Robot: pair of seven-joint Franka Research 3 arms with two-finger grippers.
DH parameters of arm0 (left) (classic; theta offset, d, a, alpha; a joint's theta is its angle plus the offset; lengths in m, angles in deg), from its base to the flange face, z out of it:
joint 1: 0 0.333 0 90
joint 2: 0 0 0 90
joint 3: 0 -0.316 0.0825 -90
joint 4: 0 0 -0.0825 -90
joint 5: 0 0.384 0 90
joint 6: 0 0 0.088 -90
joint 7: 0 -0.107 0 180
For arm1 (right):
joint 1: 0 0.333 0 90
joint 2: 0 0 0 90
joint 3: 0 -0.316 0.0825 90
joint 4: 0 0 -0.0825 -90
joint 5: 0 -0.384 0 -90
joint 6: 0 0 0.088 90
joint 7: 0 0.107 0 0
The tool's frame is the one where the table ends.
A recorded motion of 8 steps. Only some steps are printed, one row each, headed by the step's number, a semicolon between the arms.
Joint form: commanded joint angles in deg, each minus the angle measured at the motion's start. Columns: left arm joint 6, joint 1, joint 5, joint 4, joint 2, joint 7, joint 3; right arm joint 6, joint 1, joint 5, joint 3, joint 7, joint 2, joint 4.
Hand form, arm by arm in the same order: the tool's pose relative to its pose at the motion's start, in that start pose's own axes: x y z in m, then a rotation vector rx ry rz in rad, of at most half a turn. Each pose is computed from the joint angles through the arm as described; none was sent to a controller.
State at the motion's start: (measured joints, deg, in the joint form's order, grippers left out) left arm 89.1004 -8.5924 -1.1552 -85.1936 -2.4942 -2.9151 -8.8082; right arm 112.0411 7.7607 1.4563 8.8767 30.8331 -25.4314 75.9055
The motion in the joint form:
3: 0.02 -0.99 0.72 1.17 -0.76 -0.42 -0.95; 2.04 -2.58 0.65 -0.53 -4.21 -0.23 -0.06
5: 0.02 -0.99 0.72 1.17 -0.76 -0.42 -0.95; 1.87 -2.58 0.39 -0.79 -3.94 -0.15 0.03
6: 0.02 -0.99 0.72 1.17 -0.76 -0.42 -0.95; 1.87 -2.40 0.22 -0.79 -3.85 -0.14 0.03
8: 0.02 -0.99 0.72 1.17 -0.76 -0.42 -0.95; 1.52 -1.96 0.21 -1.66 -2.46 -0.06 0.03
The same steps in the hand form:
3: 0.0042 -0.0002 -0.0022 0.0159 0.0069 0.0081; 0.0167 0.0215 0.0019 0.0011 0.0321 -0.0419
5: 0.0042 -0.0002 -0.0022 0.0159 0.0069 0.0081; 0.0149 0.0194 0.0019 0.0060 0.0261 -0.0388
6: 0.0042 -0.0002 -0.0022 0.0159 0.0069 0.0081; 0.0137 0.0173 0.0015 0.0092 0.0249 -0.0391
8: 0.0042 -0.0002 -0.0022 0.0159 0.0069 0.0081; 0.0063 0.0054 0.0004 0.0174 0.0163 -0.0343

